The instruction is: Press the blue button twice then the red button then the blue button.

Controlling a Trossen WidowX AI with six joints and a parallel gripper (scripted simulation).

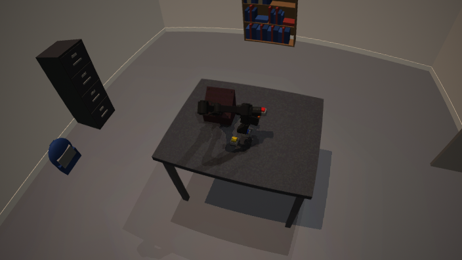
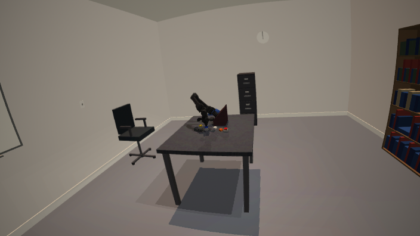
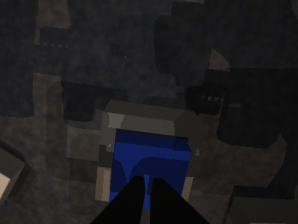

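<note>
Right now my gripper tip is 10 mm above the blue button. From my gripper tip the other things lie so: white block (20 mm behind, 100 mm to the left, 30 mm below); then yellow button (60 mm behind, 80 mm to the right, 10 mm below); then orange block (60 mm ahead, 170 mm to the left, 30 mm below).
</note>
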